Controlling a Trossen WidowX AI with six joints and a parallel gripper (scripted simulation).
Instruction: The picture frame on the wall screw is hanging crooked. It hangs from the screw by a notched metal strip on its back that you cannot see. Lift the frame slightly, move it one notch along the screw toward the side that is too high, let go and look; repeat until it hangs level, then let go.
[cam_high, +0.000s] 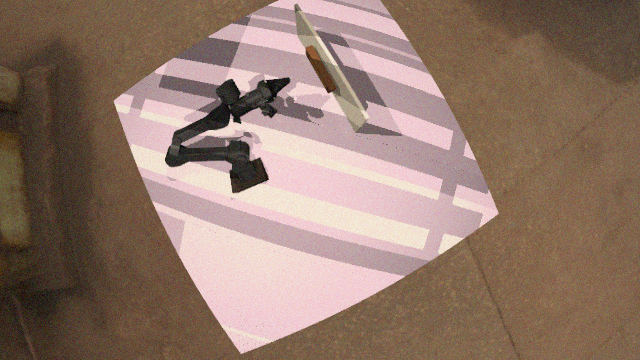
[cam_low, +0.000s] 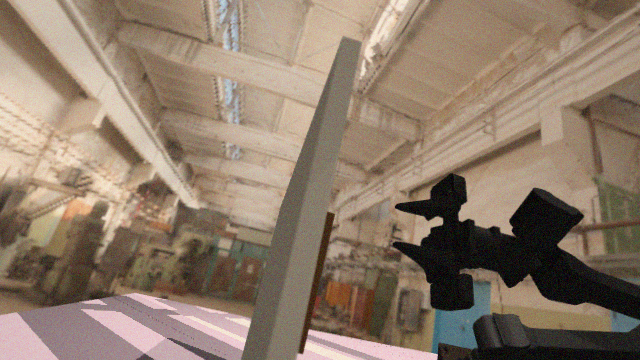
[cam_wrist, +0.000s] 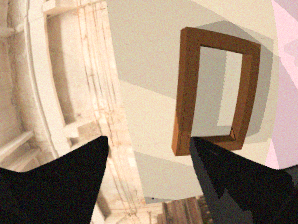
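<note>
My gripper tip is 13 cm short of the brown wooden picture frame, 11 cm above it and 3 cm to the right of it. The rest, counted from my gripper tip: grey wall panel: 14 cm ahead, 11 cm below, 2 cm to the left.
</note>
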